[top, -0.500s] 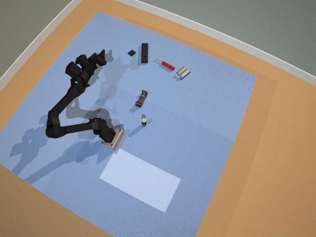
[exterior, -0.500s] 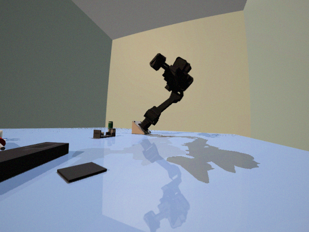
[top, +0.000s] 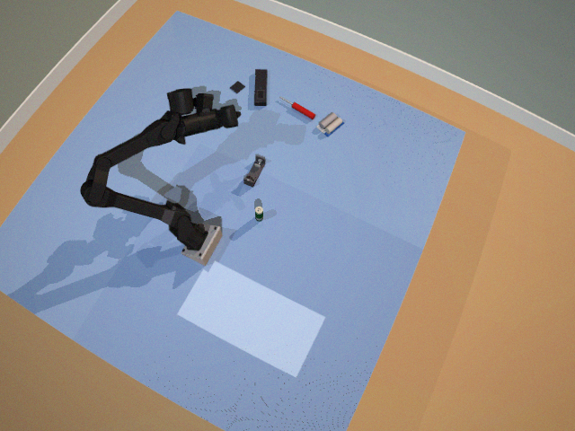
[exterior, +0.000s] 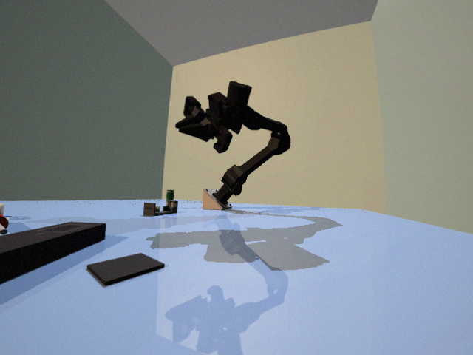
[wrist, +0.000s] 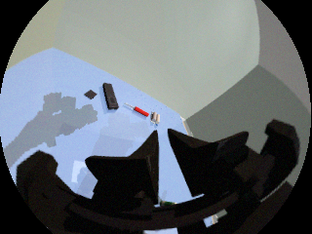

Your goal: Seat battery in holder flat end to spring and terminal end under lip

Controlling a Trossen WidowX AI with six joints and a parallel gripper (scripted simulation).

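My gripper tip is now 210 mm past the battery, 160 mm to the left of it and 180 mm above it. The rest, counted from my gripper tip: long black box 270 mm ahead, 50 mm to the left, 200 mm below; red-handled screwdriver 240 mm ahead, 100 mm to the right, 210 mm below; small black plate 240 mm ahead, 130 mm to the left, 210 mm below.
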